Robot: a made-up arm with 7 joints.
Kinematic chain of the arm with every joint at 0, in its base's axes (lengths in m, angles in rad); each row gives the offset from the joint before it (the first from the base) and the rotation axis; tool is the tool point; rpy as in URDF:
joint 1: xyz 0 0 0 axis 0.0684 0.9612 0.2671
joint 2: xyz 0 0.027 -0.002 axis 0.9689 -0.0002 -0.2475
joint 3: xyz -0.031 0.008 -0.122 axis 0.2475 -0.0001 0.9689
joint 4: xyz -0.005 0 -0.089 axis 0.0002 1 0
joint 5: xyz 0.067 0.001 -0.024 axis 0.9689 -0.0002 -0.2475
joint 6: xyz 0.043 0 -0.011 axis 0.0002 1 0
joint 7: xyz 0.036 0 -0.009 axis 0.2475 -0.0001 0.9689
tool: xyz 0 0 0 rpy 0 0.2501 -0.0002
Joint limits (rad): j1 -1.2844..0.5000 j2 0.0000..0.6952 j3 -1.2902..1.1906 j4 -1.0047..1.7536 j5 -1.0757..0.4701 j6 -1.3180..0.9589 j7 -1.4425..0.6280
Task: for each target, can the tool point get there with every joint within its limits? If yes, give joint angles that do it. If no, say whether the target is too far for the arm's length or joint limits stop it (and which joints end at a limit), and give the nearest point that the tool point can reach.
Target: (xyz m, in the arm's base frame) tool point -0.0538 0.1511 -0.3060
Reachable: yes | joints 0.3273 0.3724 -0.0797 0.7720 -0.3698 -0.5793 -1.0910
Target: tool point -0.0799 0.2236 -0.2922
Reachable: yes | joints 0.1101 0.4446 0.7942 1.4372 -0.1647 -0.6488 -0.3343
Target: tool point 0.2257 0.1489 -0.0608
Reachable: yes | joints -0.7216 0.4140 0.5171 -0.2163 -0.0264 0.1401 -0.2857
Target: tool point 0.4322 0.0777 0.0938
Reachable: no: too far | nearest point 0.3236 0.0877 0.0189 | short by 0.132 m
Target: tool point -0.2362 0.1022 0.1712
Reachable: no: joint limits stop it (at a limit: joint 1, joint 3, joint 4, joint 5, joint 6) | nearest point -0.0410 0.1578 -0.0114 | short by 0.273 m
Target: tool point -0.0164 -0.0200 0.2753
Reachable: no: joint limits stop it (at a limit: joint 1, joint 2, joint 4) | nearest point 0.1179 0.0771 0.0717 | short by 0.263 m
